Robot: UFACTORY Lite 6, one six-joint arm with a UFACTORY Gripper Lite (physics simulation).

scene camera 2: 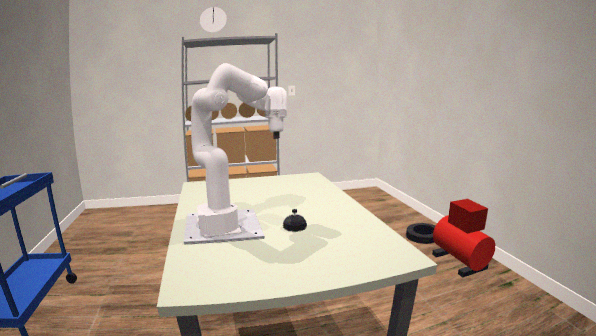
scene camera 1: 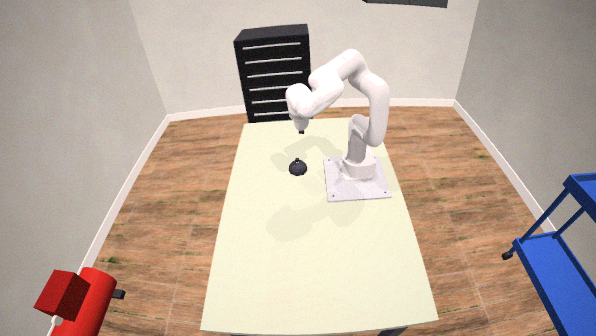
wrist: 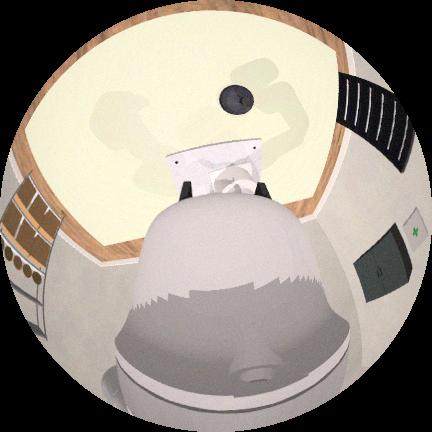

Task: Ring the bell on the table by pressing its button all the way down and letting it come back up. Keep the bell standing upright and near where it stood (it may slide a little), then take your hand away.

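Pixels of known places: hand at its tool point: [scene camera 2: 276,135] [scene camera 1: 302,127] [wrist: 224,204]; arm's base at its link origin: [scene camera 2: 221,227] [scene camera 1: 355,169] [wrist: 232,182].
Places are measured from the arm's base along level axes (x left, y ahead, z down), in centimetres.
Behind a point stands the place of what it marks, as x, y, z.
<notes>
A black dome-shaped bell [scene camera 1: 298,168] @(-1.9, 25.4, -2.5) [scene camera 2: 295,223] @(-8.2, 24.6, -1.8) [wrist: 234,100] @(-3.2, 25.6, -3.3) stands upright on the pale table [scene camera 1: 320,280] @(50.0, 22.5, 1.1) [scene camera 2: 210,280] @(-33.2, -7.5, 1.1) [wrist: 165,45] @(7.4, 45.5, 1.1). Its small button [scene camera 1: 297,160] @(-4.1, 25.4, -5.2) [scene camera 2: 294,211] @(-5.6, 25.2, -5.2) [wrist: 243,101] @(-4.4, 25.4, -5.5) sticks up at the top. My gripper [scene camera 1: 301,132] [scene camera 2: 276,135] [wrist: 224,191] @(6.6, 22.9, -29.7) hangs high above the table, well above the bell and apart from it, pointing down. In the wrist view its two black fingers stand wide apart with no object between them, so it is open.
The arm's base plate [scene camera 1: 337,192] @(12.4, 10.5, 0.1) [scene camera 2: 195,237] @(-6.2, -9.8, 0.0) [wrist: 182,170] @(13.4, 9.3, 0.1) is fixed on the table beside the bell. A black drawer cabinet [scene camera 1: 272,34] [wrist: 375,115] and a shelf rack [scene camera 2: 230,43] stand beyond the table. A blue cart [scene camera 1: 555,260] [scene camera 2: 40,270] and a red compressor [scene camera 1: 92,300] [scene camera 2: 462,245] stand on the floor.
</notes>
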